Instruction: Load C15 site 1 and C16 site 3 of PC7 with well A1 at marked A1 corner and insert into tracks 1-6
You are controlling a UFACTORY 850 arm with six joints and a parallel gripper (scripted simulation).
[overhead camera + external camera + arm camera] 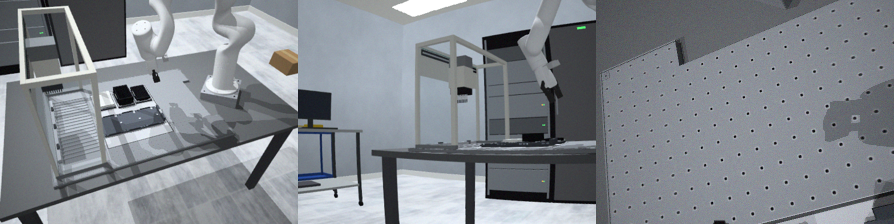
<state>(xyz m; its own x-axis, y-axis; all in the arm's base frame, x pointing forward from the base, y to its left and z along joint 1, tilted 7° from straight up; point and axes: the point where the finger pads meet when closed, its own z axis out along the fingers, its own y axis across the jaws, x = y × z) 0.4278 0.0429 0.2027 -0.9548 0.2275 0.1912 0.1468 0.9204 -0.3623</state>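
My hand is 270 mm short of the nest S3, 210 mm above it and 80 mm to the left of it. Also, from my hand: plate carrier PC7: 200 mm below, 150 mm ahead, 110 mm to the left; then plate C15: 190 mm below, 100 mm to the right, 50 mm ahead; then nest S1: 210 mm below, 100 mm to the right, 50 mm ahead.
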